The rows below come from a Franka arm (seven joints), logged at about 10 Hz.
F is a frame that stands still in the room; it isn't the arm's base.
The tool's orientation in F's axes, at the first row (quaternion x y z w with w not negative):
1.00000, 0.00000, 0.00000, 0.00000
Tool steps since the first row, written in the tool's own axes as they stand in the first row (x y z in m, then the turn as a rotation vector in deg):
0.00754, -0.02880, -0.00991, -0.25, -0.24, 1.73
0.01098, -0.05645, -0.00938, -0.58, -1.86, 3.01
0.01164, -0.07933, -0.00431, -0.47, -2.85, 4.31
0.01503, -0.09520, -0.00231, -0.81, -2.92, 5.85
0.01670, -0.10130, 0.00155, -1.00, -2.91, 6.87
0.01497, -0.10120, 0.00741, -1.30, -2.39, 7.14
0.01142, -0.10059, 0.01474, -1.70, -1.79, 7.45
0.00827, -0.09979, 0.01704, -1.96, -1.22, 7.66
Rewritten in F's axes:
0.00754, 0.02880, 0.00991, -0.25, 0.24, -1.73
0.01098, 0.05645, 0.00938, -0.58, 1.86, -3.01
0.01164, 0.07933, 0.00431, -0.47, 2.85, -4.31
0.01503, 0.09520, 0.00231, -0.81, 2.92, -5.85
0.01670, 0.10130, -0.00155, -1.00, 2.91, -6.87
0.01497, 0.10120, -0.00741, -1.30, 2.39, -7.14
0.01142, 0.10059, -0.01474, -1.70, 1.79, -7.45
0.00827, 0.09979, -0.01704, -1.96, 1.22, -7.66

